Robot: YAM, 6 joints.
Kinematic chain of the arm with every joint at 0, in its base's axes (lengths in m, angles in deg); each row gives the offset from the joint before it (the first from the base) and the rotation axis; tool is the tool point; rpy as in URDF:
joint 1: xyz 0 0 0.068 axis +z
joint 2: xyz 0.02 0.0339 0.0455 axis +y
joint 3: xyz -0.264 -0.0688 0 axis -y
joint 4: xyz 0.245 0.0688 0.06 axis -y
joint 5: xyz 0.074 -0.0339 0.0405 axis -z
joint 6: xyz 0.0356 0 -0.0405 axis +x
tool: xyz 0 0 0 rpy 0 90 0
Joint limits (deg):
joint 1: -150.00..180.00
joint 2: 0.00..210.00
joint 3: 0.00..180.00
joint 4: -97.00..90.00
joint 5: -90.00..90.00
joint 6: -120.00..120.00
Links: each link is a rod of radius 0.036 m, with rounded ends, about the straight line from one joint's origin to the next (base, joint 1, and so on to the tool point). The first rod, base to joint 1, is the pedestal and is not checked.
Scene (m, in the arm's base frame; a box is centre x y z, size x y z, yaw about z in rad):
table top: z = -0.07
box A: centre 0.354 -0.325 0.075 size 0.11 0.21 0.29 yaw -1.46
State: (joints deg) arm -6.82 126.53 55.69 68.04 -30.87 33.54
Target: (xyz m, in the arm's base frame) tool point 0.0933 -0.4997 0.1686
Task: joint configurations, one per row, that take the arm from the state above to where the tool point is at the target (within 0.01 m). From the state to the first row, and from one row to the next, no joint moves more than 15 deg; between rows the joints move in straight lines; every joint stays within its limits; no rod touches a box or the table.
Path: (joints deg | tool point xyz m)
1: -20.45 113.91 57.38 65.42 -30.47 34.66 | 0.3957 -0.1283 0.1997
2: -34.08 101.28 59.08 62.79 -30.06 35.78 | 0.3343 -0.2046 0.2891
3: -47.70 88.66 60.77 60.17 -29.66 36.89 | 0.2467 -0.2449 0.3719
4: -61.33 76.04 62.46 57.55 -29.25 38.01 | 0.1516 -0.2410 0.4434
5: -74.96 63.42 64.15 54.92 -28.85 39.13 | 0.0699 -0.1939 0.4996
6: -88.59 50.79 65.85 52.30 -28.44 40.25 | 0.0198 -0.1142 0.5368
7: -87.33 64.77 68.67 54.28 -27.63 39.13 | 0.0260 -0.2025 0.5185
8: -86.07 78.74 71.49 56.26 -26.82 38.01 | 0.0358 -0.2867 0.4809
9: -84.81 92.71 74.31 58.25 -26.02 36.89 | 0.0486 -0.3624 0.4247
10: -83.55 106.68 77.13 60.23 -25.21 35.78 | 0.0634 -0.4254 0.3519
11: -82.29 120.65 79.95 62.21 -24.40 34.66 | 0.0788 -0.4722 0.2654
12: -81.03 134.62 82.78 64.19 -23.59 33.54 | 0.0933 -0.4997 0.1686

